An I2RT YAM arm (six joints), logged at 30 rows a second.
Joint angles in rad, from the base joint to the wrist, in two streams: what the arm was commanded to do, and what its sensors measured. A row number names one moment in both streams.
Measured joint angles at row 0: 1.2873 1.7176 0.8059 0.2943 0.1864 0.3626
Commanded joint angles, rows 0 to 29: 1.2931 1.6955 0.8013 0.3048 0.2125 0.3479; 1.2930 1.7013 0.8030 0.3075 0.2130 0.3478; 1.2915 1.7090 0.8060 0.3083 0.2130 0.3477; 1.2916 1.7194 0.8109 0.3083 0.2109 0.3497; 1.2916 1.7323 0.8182 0.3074 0.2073 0.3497; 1.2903 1.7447 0.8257 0.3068 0.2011 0.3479; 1.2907 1.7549 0.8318 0.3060 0.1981 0.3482; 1.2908 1.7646 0.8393 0.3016 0.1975 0.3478; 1.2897 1.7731 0.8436 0.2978 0.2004 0.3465; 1.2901 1.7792 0.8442 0.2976 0.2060 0.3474; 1.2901 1.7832 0.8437 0.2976 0.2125 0.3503; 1.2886 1.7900 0.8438 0.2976 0.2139 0.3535; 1.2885 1.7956 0.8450 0.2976 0.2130 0.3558; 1.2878 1.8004 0.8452 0.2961 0.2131 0.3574; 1.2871 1.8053 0.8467 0.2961 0.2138 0.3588; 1.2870 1.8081 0.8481 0.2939 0.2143 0.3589; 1.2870 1.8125 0.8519 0.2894 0.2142 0.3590; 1.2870 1.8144 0.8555 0.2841 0.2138 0.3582; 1.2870 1.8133 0.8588 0.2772 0.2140 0.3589; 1.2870 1.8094 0.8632 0.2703 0.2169 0.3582; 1.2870 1.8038 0.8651 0.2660 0.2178 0.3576; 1.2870 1.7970 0.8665 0.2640 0.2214 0.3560; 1.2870 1.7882 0.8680 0.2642 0.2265 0.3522; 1.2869 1.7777 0.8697 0.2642 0.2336 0.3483; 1.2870 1.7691 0.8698 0.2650 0.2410 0.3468; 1.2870 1.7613 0.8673 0.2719 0.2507 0.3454; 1.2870 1.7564 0.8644 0.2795 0.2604 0.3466; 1.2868 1.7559 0.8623 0.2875 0.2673 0.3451; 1.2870 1.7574 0.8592 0.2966 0.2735 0.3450; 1.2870 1.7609 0.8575 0.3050 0.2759 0.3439
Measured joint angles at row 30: 1.2865 1.7847 0.8482 0.2913 0.2379 0.3519
